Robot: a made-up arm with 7 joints. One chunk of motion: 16 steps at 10 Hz.
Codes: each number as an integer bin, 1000 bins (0 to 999) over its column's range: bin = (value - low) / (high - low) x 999, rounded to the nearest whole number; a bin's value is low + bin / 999 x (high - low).
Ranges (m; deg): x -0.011..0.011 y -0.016..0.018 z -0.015..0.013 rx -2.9..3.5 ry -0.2..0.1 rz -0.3..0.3
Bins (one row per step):
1: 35 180 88 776 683 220
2: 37 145 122 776 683 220
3: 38 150 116 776 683 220
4: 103 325 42 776 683 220
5: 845 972 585 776 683 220
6: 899 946 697 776 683 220
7: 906 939 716 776 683 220
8: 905 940 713 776 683 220
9: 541 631 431 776 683 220
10: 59 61 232 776 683 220
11: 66 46 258 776 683 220
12: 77 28 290 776 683 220
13: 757 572 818 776 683 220
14: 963 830 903 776 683 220
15: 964 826 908 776 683 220
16: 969 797 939 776 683 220
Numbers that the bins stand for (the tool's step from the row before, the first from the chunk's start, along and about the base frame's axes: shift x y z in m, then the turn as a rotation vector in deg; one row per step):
1: -0.01023 -0.00987 -0.01253 2.071 0.005 -0.168
2: -0.01019 -0.01107 -0.01158 2.071 0.005 -0.168
3: -0.01016 -0.01089 -0.01175 2.071 0.005 -0.168
4: -0.00873 -0.00494 -0.01382 2.071 0.005 -0.168
5: 0.00761 0.01708 0.00140 2.071 0.005 -0.168
6: 0.00880 0.01620 0.00454 2.071 0.005 -0.168
7: 0.00895 0.01596 0.00507 2.071 0.005 -0.168
8: 0.00893 0.01599 0.00498 2.071 0.005 -0.168
9: 0.00091 0.00548 -0.00292 2.071 0.005 -0.168
10: -0.00970 -0.01392 -0.00850 2.071 0.005 -0.168
11: -0.00955 -0.01443 -0.00777 2.071 0.005 -0.168
12: -0.00930 -0.01505 -0.00687 2.071 0.005 -0.168
13: 0.00567 0.00347 0.00793 2.071 0.005 -0.168
14: 0.01021 0.01225 0.01031 2.071 0.005 -0.168
15: 0.01023 0.01211 0.01045 2.071 0.005 -0.168
16: 0.01034 0.01113 0.01132 2.071 0.005 -0.168

